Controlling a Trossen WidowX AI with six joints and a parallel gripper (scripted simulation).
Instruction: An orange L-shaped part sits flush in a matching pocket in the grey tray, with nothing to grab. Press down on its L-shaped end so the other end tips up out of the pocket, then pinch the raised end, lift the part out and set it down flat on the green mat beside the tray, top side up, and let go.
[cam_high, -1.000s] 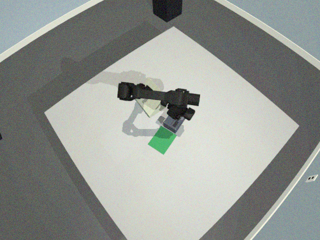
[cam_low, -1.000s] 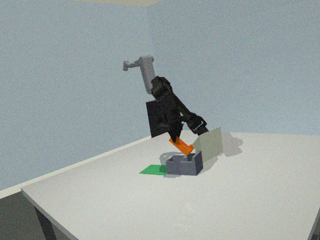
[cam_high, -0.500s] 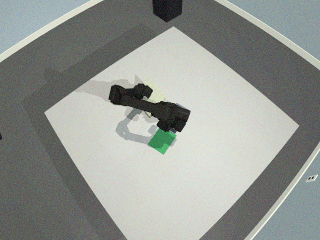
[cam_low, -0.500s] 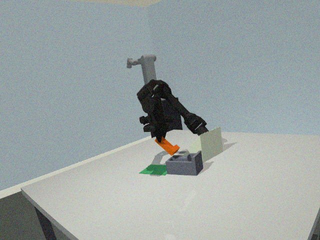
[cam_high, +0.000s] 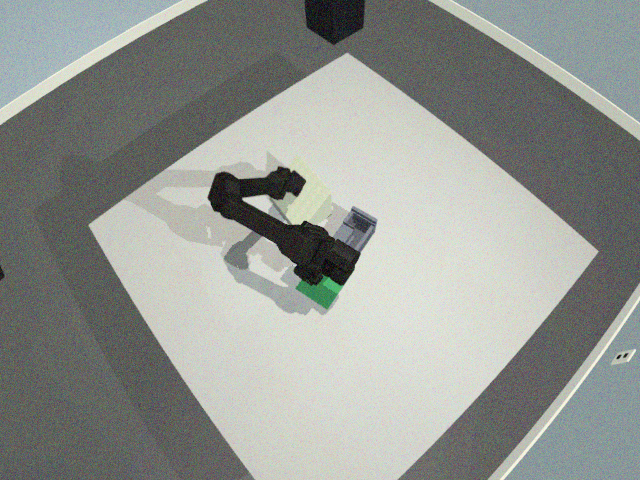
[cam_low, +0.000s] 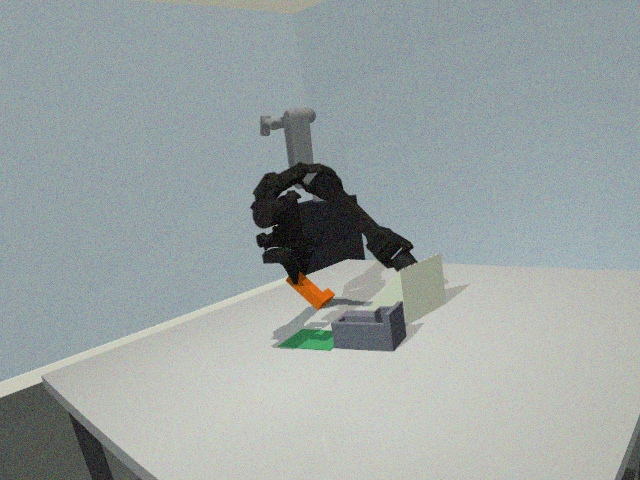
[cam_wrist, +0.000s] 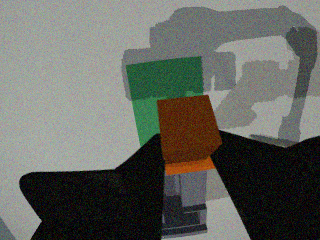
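The green mat is 20 mm to the left of my gripper tip and 170 mm below it. From my gripper tip the other things lie so: orange L-shaped part 20 mm behind, 30 mm to the left, 30 mm below.
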